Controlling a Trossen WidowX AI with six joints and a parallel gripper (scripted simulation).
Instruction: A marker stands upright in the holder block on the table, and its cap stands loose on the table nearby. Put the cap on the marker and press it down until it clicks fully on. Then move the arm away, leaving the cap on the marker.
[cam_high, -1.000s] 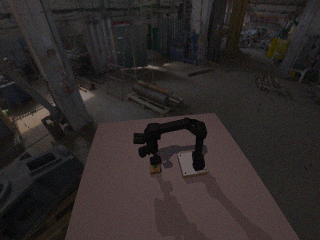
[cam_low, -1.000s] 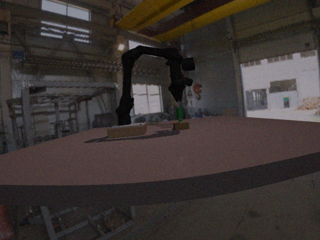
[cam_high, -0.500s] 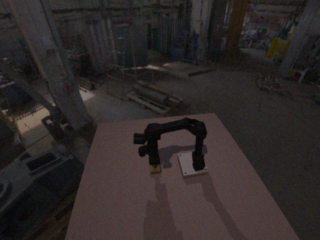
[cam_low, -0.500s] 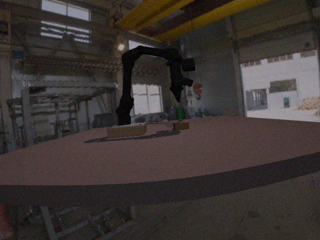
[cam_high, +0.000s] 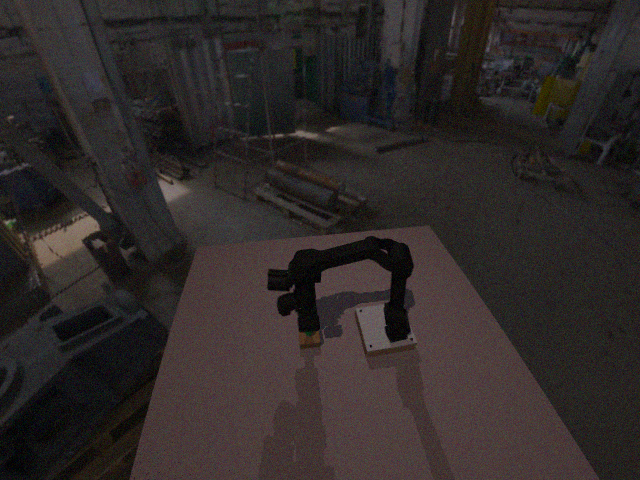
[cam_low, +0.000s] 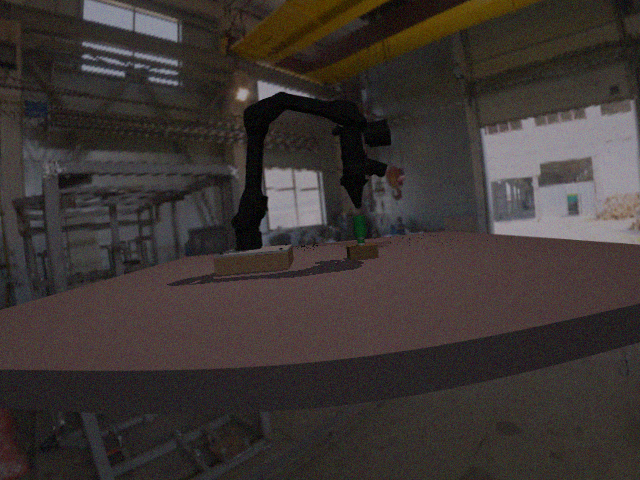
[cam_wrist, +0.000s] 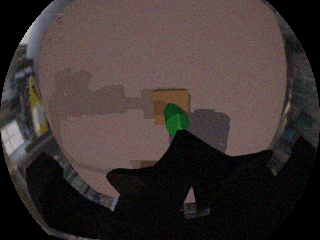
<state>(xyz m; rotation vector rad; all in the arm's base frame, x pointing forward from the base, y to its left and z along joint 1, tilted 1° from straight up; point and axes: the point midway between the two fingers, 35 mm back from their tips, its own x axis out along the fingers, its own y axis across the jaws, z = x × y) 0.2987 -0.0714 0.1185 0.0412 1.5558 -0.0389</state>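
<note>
My gripper tip is now 5 cm above the green cap. From my gripper tip the other things lie so: tan holder block: 11 cm below.
</note>
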